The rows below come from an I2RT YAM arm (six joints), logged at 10 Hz.
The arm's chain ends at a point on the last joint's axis. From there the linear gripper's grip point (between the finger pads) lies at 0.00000 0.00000 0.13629 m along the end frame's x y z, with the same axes.
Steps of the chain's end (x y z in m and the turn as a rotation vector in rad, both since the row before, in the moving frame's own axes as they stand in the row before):
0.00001, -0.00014, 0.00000, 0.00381, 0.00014, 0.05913
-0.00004, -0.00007, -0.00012, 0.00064, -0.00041, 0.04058
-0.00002, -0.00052, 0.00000, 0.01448, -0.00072, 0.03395
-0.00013, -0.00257, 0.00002, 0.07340, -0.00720, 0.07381
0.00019, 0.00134, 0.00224, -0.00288, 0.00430, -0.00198
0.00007, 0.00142, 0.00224, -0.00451, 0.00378, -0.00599
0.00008, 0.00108, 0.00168, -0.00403, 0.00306, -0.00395
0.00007, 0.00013, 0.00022, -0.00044, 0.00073, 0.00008
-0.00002, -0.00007, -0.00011, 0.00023, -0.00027, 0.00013
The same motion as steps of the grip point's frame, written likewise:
0.00004, -0.00066, 0.00000, 0.00381, 0.00014, 0.05913
-0.00009, -0.00016, -0.00012, 0.00064, -0.00041, 0.04058
-0.00008, -0.00249, -0.00001, 0.01448, -0.00072, 0.03395
-0.00074, -0.01259, -0.00035, 0.07340, -0.00720, 0.07381
0.00078, 0.00173, 0.00224, -0.00288, 0.00430, -0.00198
0.00059, 0.00203, 0.00224, -0.00451, 0.00378, -0.00599
0.00050, 0.00163, 0.00168, -0.00403, 0.00306, -0.00395
0.00017, 0.00019, 0.00022, -0.00044, 0.00073, 0.00008
-0.00006, -0.00010, -0.00011, 0.00023, -0.00027, 0.00013

